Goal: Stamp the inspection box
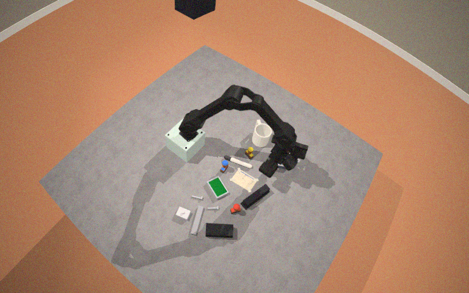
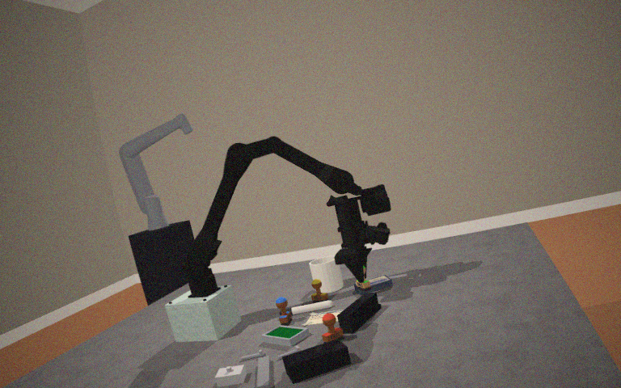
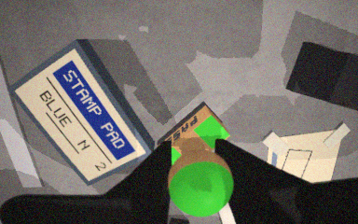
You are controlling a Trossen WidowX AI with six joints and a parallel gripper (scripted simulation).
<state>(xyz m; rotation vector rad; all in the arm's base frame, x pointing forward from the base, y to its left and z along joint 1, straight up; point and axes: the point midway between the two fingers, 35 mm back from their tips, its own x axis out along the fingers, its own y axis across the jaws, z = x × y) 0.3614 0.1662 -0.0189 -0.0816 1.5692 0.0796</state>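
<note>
Right now my gripper tip is 230 mm to the left of the ink pad, 110 mm past it and 40 mm above it. The rest, counted from my gripper tip: green-knobbed stamp (right at my gripper tip); then yellow-knobbed stamp (130 mm behind, 30 mm below); then stamp pad tin (70 mm to the left, 30 mm below).
</note>
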